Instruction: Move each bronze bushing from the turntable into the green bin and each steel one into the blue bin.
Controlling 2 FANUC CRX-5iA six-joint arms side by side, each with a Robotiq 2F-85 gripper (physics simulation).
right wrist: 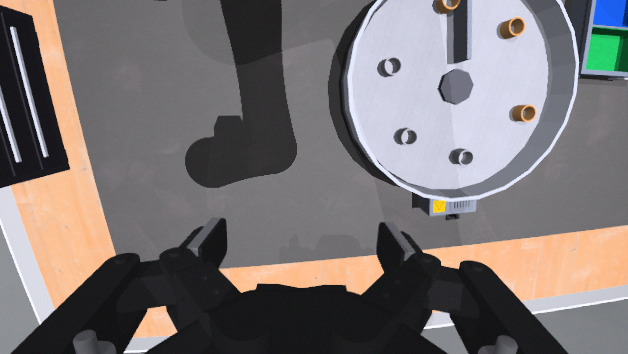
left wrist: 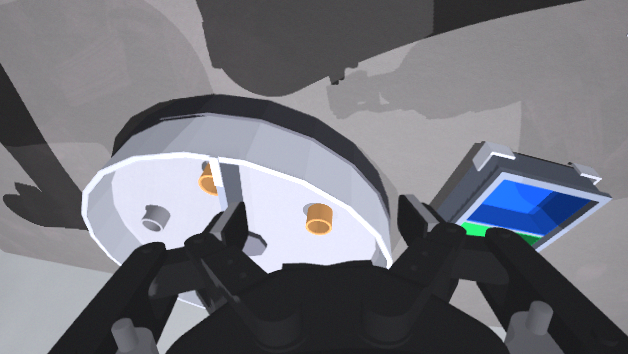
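Note:
The white turntable (left wrist: 280,200) (right wrist: 430,175) has a raised rim. Three bronze bushings stand on it in the right wrist view: one (right wrist: 524,113) at the right, one (right wrist: 513,27) at the upper right and one (right wrist: 448,5) beside the divider. Three steel bushings, the first (right wrist: 389,66), the second (right wrist: 405,136) and the third (right wrist: 461,157), stand at its left and lower side. The green bin (left wrist: 477,229) (right wrist: 606,50) adjoins the blue bin (left wrist: 520,200) (right wrist: 611,12). My left gripper (left wrist: 322,213) is open above the turntable. My right gripper (right wrist: 302,235) is open, left of the turntable's near edge.
A dark divider (left wrist: 232,185) (right wrist: 461,35) stands on the turntable, near a grey centre hub (left wrist: 256,244) (right wrist: 456,86). A small box with a yellow label (right wrist: 439,206) sits against the turntable's outside. A black slotted unit (right wrist: 30,100) lies at the left in the right wrist view.

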